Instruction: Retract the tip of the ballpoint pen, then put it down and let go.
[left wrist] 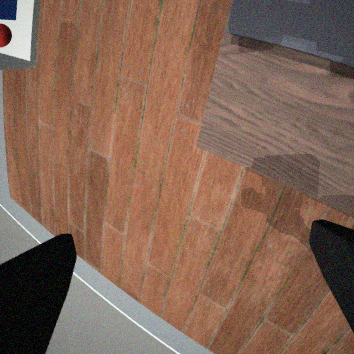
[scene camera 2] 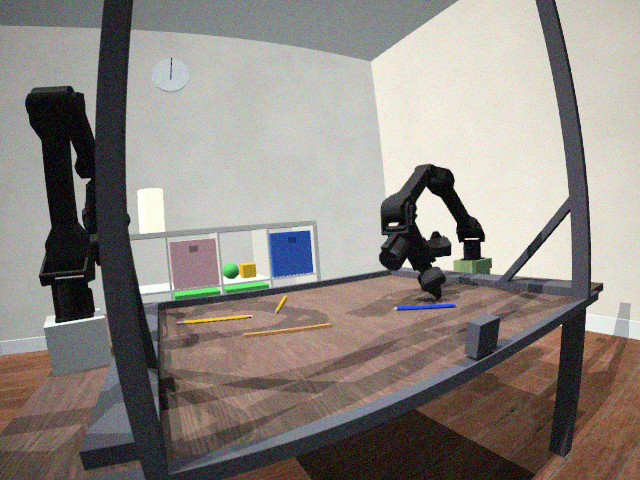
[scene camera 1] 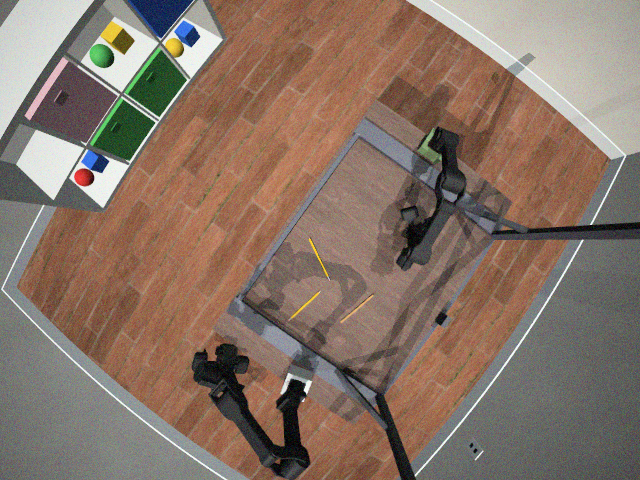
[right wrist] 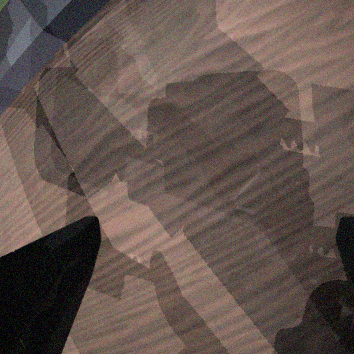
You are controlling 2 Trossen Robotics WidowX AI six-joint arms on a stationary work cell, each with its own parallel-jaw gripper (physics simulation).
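Frame: origin at the left arm's base, x right, y back, z down, level; metres.
Where they show: left gripper, fingertip midpoint: (left wrist: pixel 193 240) (scene camera 2: pixel 97 255); right gripper, fingertip midpoint: (scene camera 2: pixel 434 287) (scene camera 1: pixel 413 220) (right wrist: pixel 221 229); left arm's base at its link origin: (scene camera 2: pixel 74 316) (scene camera 1: pixel 295 387); right arm's base at its link origin: (scene camera 2: pixel 472 259) (scene camera 1: pixel 437 144).
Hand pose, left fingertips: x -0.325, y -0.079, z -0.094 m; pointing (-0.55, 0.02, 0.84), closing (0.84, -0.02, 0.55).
Things, the pixels of their top centre, and the offset from my left fingertips.
- blue ballpoint pen at its top centre: (scene camera 2: pixel 426 304) dy -0.576, dx +0.595, dz +0.165 m
- orange stick at its top centre: (scene camera 2: pixel 287 329) (scene camera 1: pixel 356 309) dy -0.295, dx +0.450, dz +0.169 m
- dark block at its top centre: (scene camera 2: pixel 482 318) (scene camera 1: pixel 445 322) dy -0.372, dx +0.807, dz +0.119 m
The blue ballpoint pen (scene camera 2: pixel 425 306) lies flat on the table in scene camera 2, with a small pale tip at its left end. Whether that tip is out or retracted is too small to tell. The pen does not show in scene camera 1 or the right wrist view. My right gripper (scene camera 1: pixel 404 261) (scene camera 2: pixel 437 295) (right wrist: pixel 221 229) is open and empty. It points down low over the table, close to the pen's right half in scene camera 2; the exact gap cannot be told. My left gripper (left wrist: pixel 193 240) is open and empty, over the floor outside the table.
Two yellow pencils (scene camera 1: pixel 318 258) (scene camera 1: pixel 305 305) (scene camera 2: pixel 280 304) (scene camera 2: pixel 214 319) and an orange stick (scene camera 1: pixel 356 308) (scene camera 2: pixel 287 330) lie apart from the pen. A dark block (scene camera 1: pixel 440 318) (scene camera 2: pixel 481 336) stands on the table's near rim in scene camera 2. Frame posts (scene camera 2: pixel 566 139) rise at the corners.
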